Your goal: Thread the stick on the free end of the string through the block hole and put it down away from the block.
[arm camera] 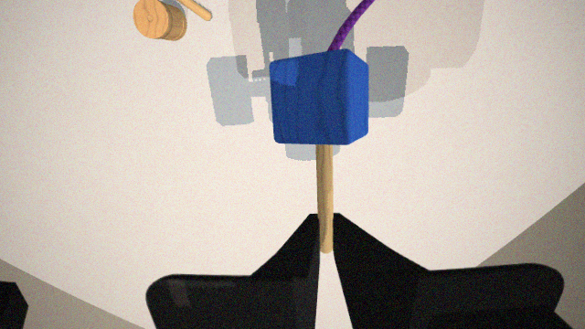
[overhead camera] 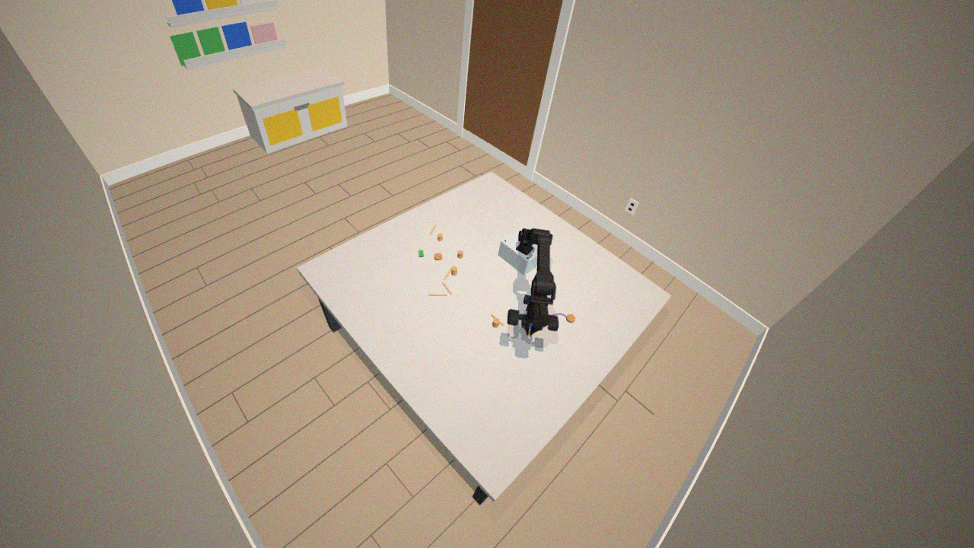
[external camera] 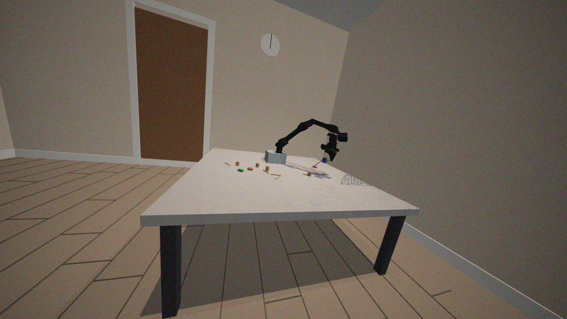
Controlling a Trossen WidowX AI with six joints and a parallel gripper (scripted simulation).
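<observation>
The blue wooden block is 50 mm behind my gripper tip, 30 mm to the right of it and 10 mm below it. Round my gripper tip: thin wooden stick (40 mm behind, 20 mm to the right); purple string (60 mm behind, 30 mm to the right, 10 mm below); short round wooden block (160 mm to the right, 120 mm below, 40 mm behind).
</observation>
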